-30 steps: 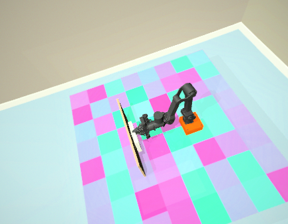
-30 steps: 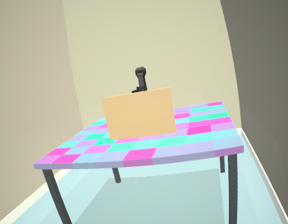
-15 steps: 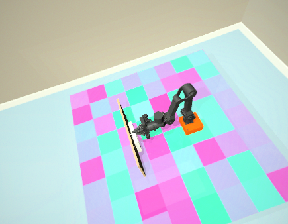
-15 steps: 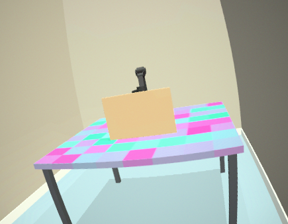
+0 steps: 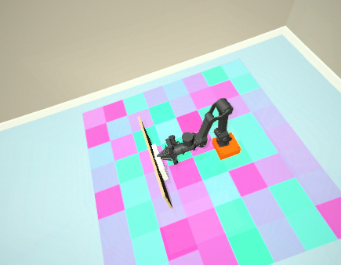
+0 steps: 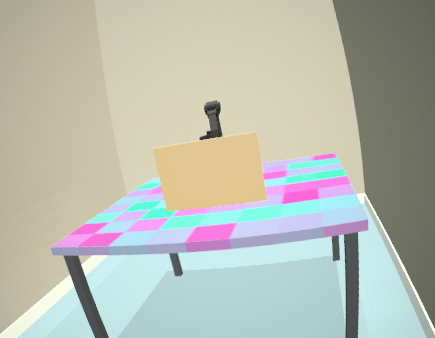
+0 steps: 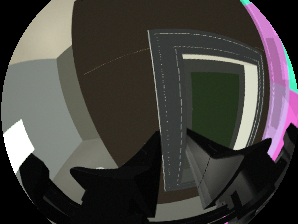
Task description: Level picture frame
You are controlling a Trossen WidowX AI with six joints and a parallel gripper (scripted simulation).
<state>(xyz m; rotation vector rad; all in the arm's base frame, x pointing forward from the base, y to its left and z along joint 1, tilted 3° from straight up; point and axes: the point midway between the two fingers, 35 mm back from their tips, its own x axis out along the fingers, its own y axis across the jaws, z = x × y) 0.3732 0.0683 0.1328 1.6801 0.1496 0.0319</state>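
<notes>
The picture frame lies 1 cm to the left of my gripper tip and 5 cm below it. From my gripper tip the other things lie so: tan wall panel (2 cm ahead, 7 cm below).
</notes>
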